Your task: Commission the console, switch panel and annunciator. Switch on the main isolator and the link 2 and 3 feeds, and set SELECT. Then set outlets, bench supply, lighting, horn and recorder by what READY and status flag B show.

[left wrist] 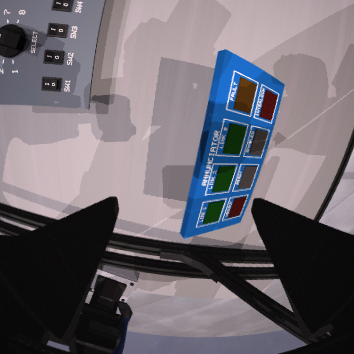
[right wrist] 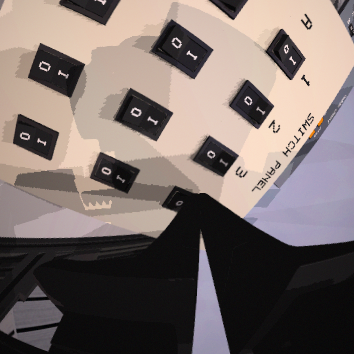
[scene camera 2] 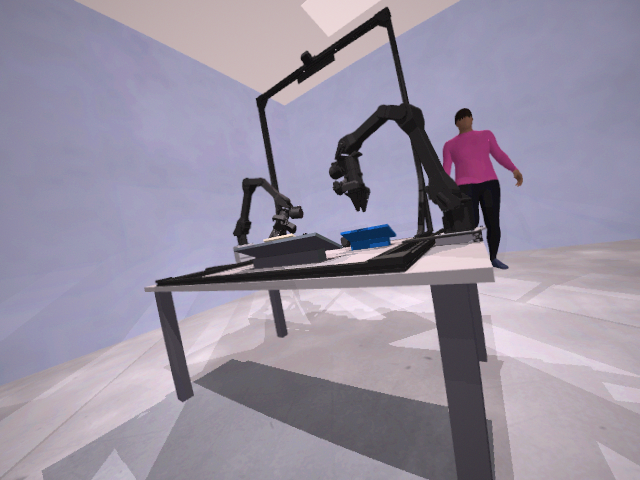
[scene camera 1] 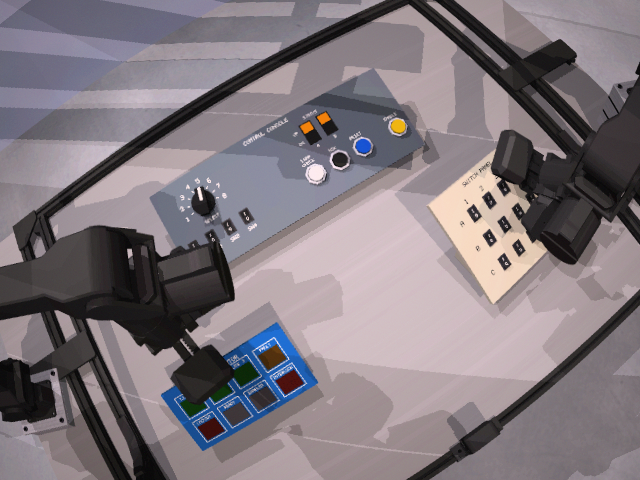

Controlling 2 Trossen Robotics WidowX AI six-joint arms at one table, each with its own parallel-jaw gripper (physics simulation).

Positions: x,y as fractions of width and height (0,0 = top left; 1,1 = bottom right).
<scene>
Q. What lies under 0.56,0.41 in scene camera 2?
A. The left gripper.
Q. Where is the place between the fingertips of the right gripper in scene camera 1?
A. At 0.80,0.36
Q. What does the left gripper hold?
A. Nothing.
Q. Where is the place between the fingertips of the left gripper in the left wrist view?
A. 0.52,0.58
</scene>
